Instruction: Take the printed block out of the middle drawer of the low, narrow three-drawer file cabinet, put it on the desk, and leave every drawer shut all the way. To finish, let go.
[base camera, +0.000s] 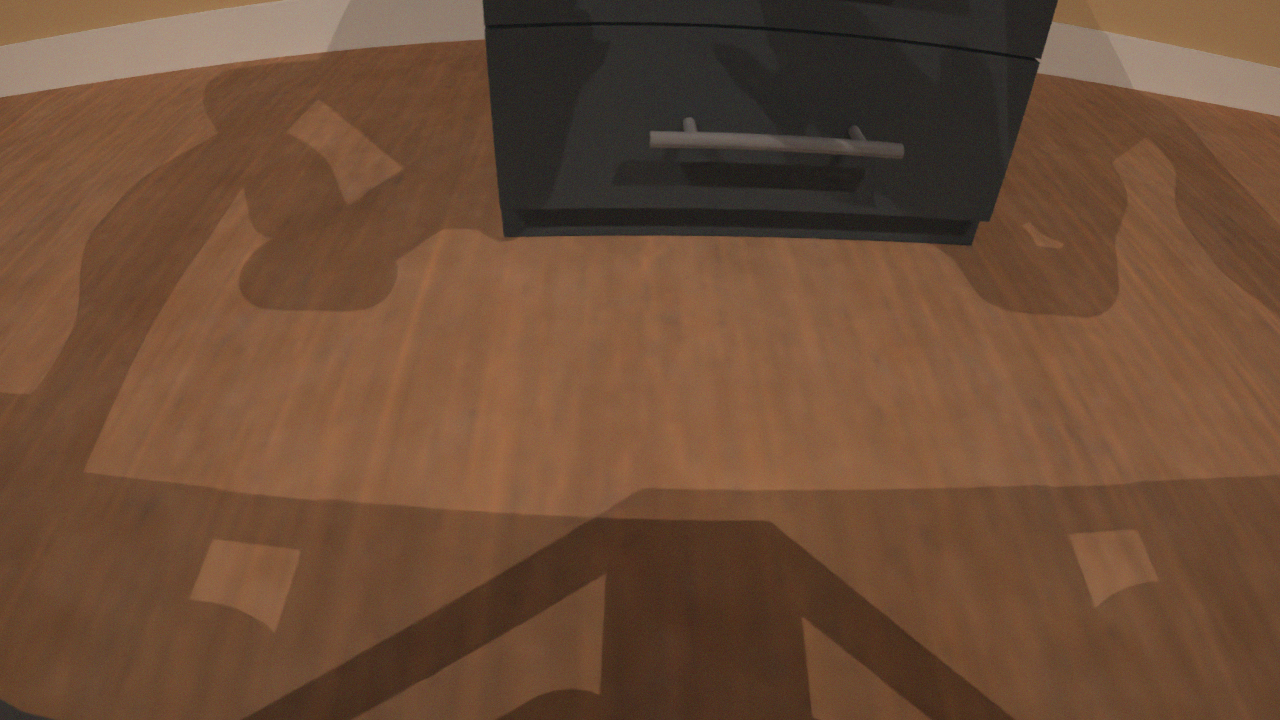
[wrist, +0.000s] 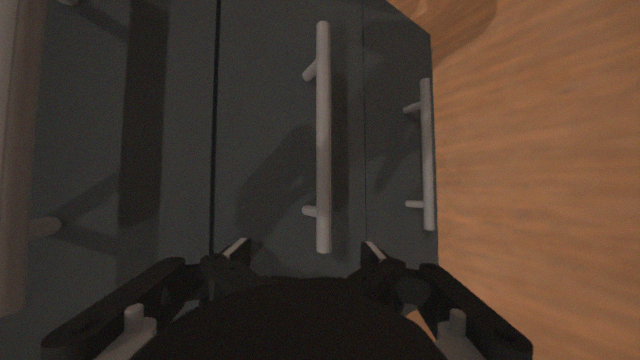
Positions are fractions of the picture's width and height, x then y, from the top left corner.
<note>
In view: the gripper (wrist: 0.48, 0.70) and a drawer (wrist: 0.45, 0.42).
</note>
